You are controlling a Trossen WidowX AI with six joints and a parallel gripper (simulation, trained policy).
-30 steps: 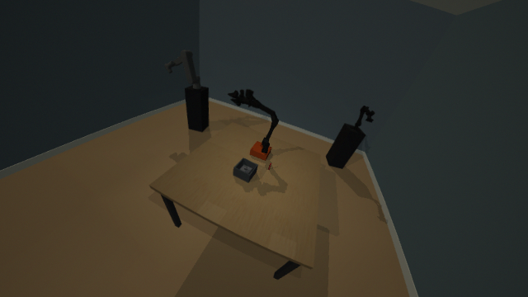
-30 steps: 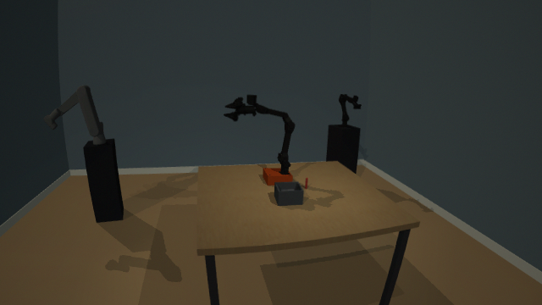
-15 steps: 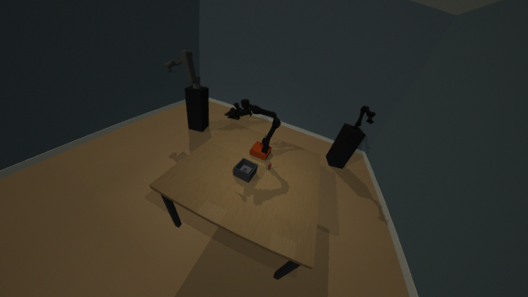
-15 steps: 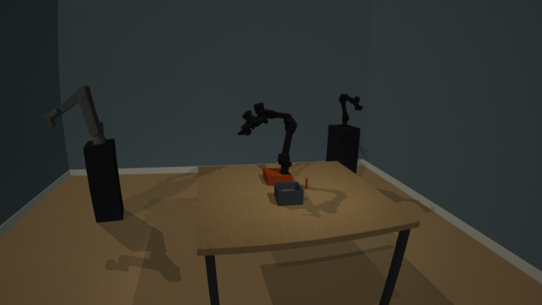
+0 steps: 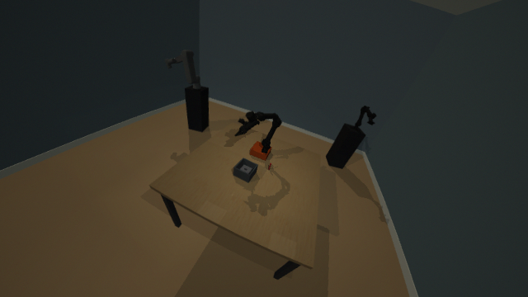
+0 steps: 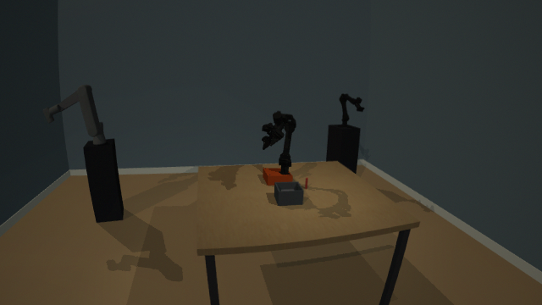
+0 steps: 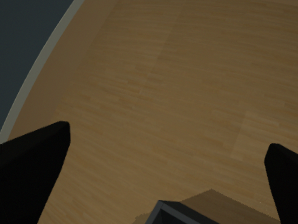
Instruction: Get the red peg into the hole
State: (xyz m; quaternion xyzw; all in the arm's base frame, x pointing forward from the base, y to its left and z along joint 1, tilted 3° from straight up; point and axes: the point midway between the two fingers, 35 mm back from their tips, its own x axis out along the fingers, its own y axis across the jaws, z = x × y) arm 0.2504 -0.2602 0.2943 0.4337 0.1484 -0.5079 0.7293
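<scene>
Now: the red peg 350 mm to the left of my gripper tip, 310 mm below it and 80 mm behind it. Round my gripper tip: dark grey box 320 mm below, 140 mm to the left, 50 mm ahead.
</scene>
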